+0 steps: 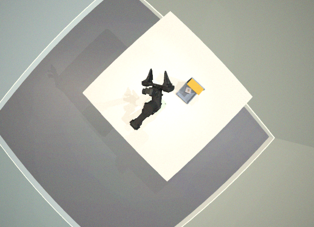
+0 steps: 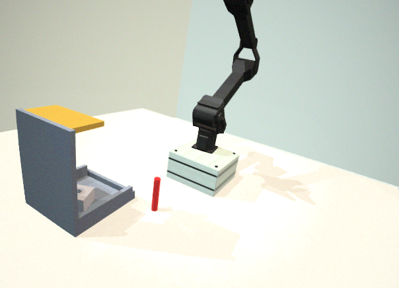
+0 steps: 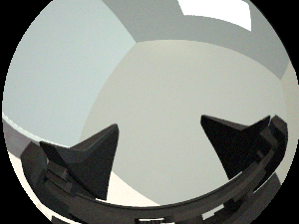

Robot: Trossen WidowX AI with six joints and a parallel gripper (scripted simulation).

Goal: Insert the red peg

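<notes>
Right now my gripper tip is 590 mm above the red peg, 120 mm to the left of it and 80 mm short of it. Round my gripper tip: orange roof: 430 mm below, 270 mm to the right, 190 mm ahead.
</notes>
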